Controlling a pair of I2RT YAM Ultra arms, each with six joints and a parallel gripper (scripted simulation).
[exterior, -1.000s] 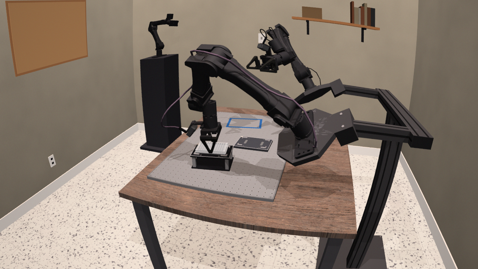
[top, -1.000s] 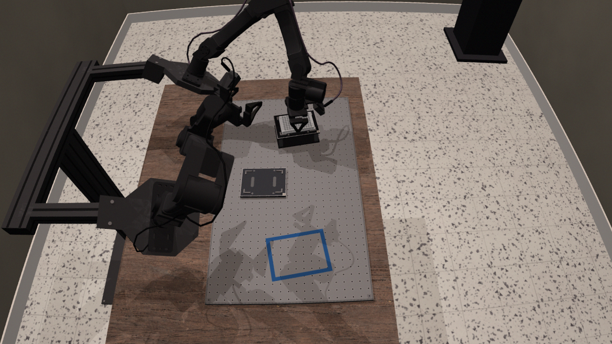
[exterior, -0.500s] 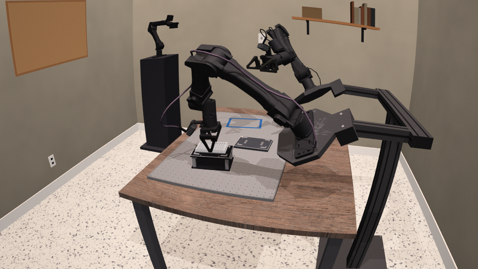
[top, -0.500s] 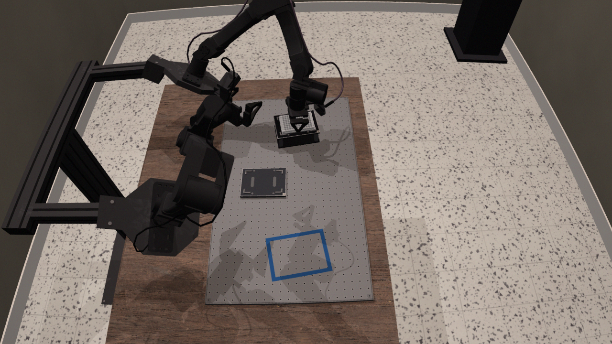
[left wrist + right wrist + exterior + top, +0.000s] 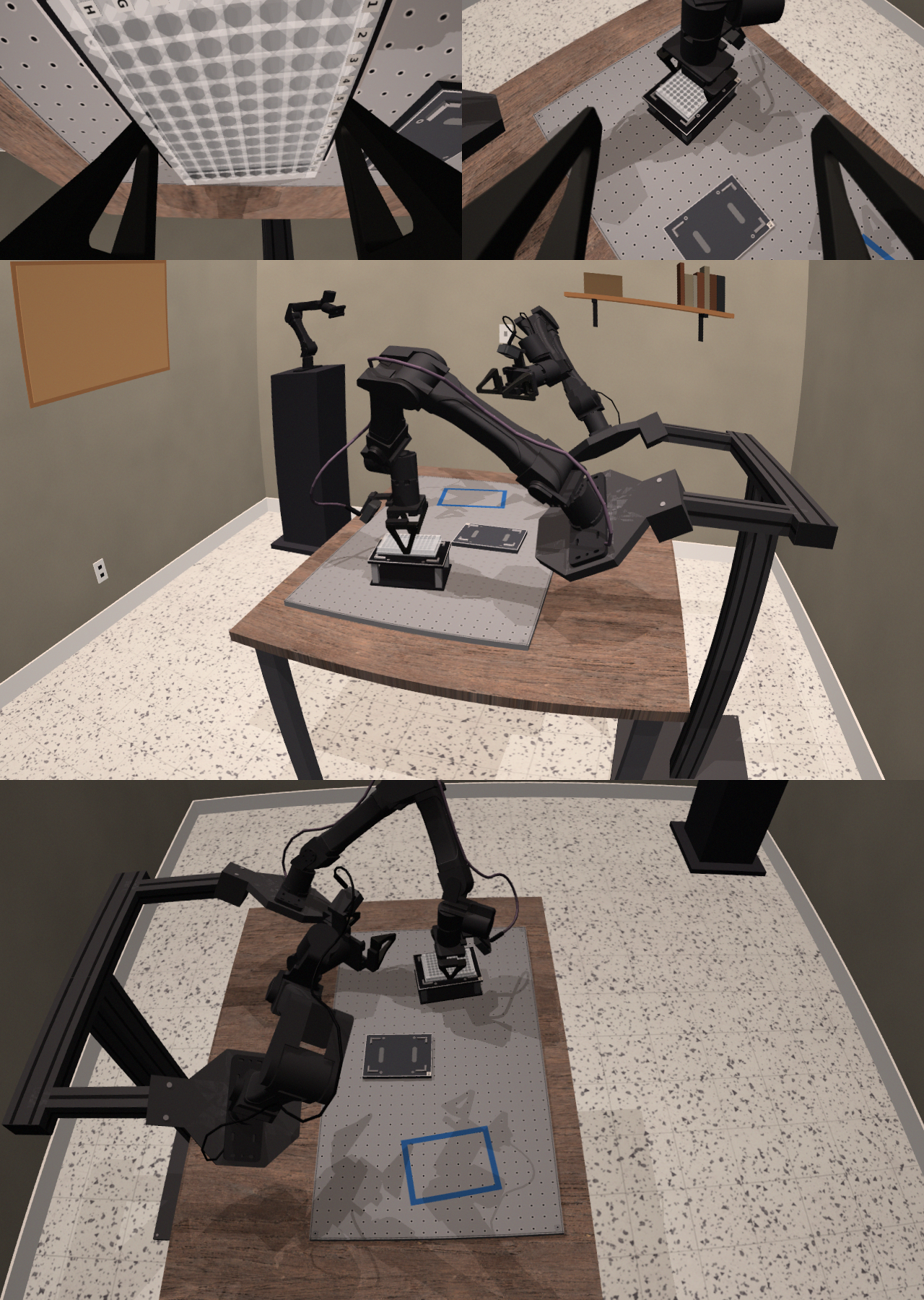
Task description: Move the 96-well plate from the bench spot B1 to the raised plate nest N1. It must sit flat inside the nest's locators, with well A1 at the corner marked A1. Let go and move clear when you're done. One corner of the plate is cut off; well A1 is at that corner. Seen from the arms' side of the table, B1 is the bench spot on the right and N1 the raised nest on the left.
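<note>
My left gripper is now right at the clear 96-well plate. From my left hand the other things lie so: raised black nest 20 mm below.
</note>
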